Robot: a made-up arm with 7 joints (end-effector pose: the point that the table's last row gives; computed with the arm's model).
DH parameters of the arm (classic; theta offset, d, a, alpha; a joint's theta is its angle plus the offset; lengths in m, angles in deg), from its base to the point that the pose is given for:
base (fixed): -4.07 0 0 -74.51
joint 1: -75.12 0.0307 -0.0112 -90
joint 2: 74 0 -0.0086 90
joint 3: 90 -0.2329 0.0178 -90
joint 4: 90 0.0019 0.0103 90
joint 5: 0 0.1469 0 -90
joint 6: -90 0 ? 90
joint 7: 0 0 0 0
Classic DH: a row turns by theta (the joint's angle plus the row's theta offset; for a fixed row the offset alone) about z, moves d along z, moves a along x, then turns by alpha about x.
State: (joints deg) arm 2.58 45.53 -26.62 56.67 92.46 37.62 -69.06
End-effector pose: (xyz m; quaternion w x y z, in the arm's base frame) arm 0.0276 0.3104 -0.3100 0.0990 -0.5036 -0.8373 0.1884
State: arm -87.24 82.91 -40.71 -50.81 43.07 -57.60 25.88
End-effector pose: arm 0.1401 0.0515 0.0416 0.0504 -0.4540 0.7861 0.4164
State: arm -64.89 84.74 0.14 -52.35 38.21 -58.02 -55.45
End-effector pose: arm 0.1156 0.0717 0.0673 0.2368 -0.9151 0.2851 0.1590
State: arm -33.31 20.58 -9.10 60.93 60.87 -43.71 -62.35
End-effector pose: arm 0.2403 0.0965 -0.3322 0.4093 0.4375 0.2969 -0.7435
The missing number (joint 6, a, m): 0.0566
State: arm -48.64 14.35 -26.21 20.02 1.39 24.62 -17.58
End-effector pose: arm 0.3334 -0.0248 -0.1947 0.8928 0.2580 0.1412 -0.3411
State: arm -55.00 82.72 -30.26 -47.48 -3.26 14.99 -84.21
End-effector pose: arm 0.1989 0.0750 0.0276 0.3117 0.6841 0.1537 -0.6413
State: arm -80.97 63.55 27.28 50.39 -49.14 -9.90 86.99
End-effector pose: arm 0.2707 0.3365 0.1256 0.4119 -0.4952 -0.1975 0.7390
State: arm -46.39 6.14 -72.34 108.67 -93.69 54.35 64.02
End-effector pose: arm 0.1749 0.0909 -0.3673 0.3630 0.3689 0.7368 0.4350
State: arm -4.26 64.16 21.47 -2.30 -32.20 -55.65 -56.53
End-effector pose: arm 0.1755 0.2516 -0.0252 0.6844 0.4892 -0.3130 -0.4409
